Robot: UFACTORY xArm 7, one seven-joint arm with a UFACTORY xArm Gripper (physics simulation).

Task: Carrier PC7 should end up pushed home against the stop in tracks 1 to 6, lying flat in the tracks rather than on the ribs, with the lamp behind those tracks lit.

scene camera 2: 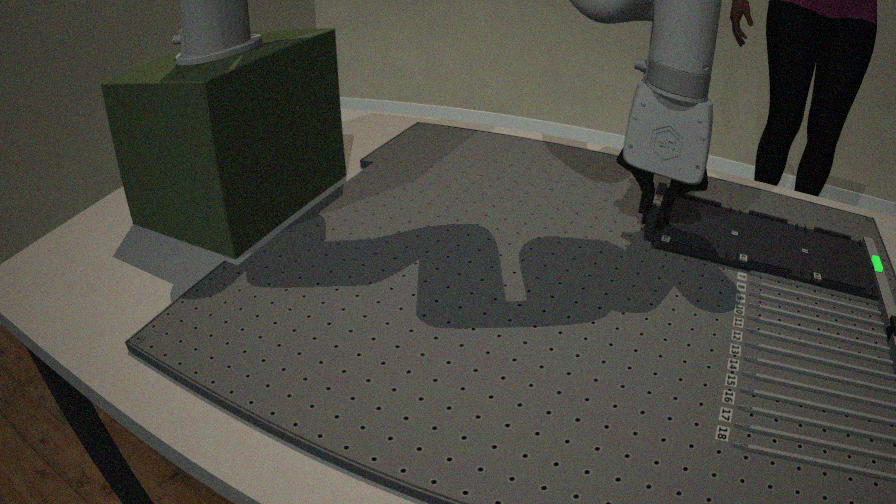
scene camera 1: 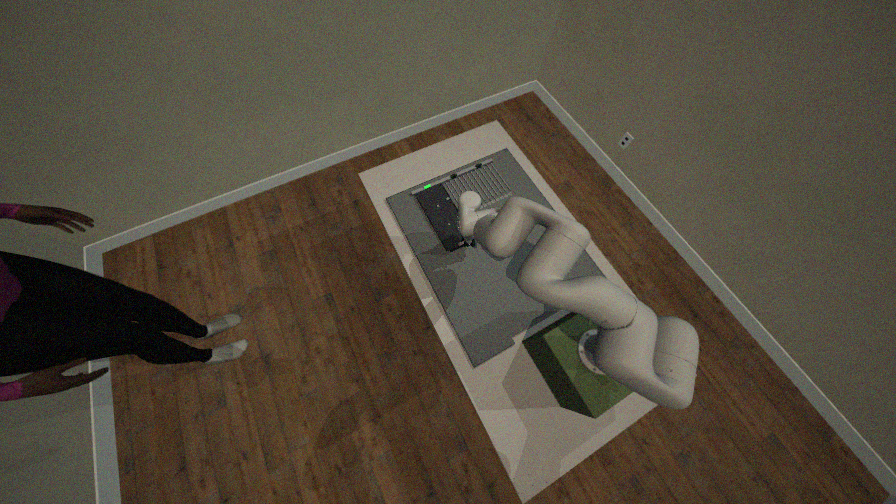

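A long dark flat carrier (scene camera 1: 440,214) (scene camera 2: 776,241) lies on the grey perforated plate, its far end at the stop bar (scene camera 1: 466,171) (scene camera 2: 884,289). It looks level and covers the tracks on the side before number 7; tracks 1 to 6 are hidden under it. No PC7 lettering can be read. A lamp (scene camera 1: 427,186) (scene camera 2: 877,263) on the stop bar behind the carrier glows green. My gripper (scene camera 1: 468,241) (scene camera 2: 654,224) points down at the carrier's near end and is shut on it. The exact contact is dark and small.
Ribbed tracks (scene camera 1: 494,180) (scene camera 2: 814,342) numbered 7 to 18 lie beside the carrier. Two dark unlit lamps (scene camera 1: 454,176) (scene camera 1: 478,166) sit on the stop bar. A green block (scene camera 1: 567,369) (scene camera 2: 169,150) carries the arm's base. A person (scene camera 1: 68,313) (scene camera 2: 820,75) stands beyond the table's long side.
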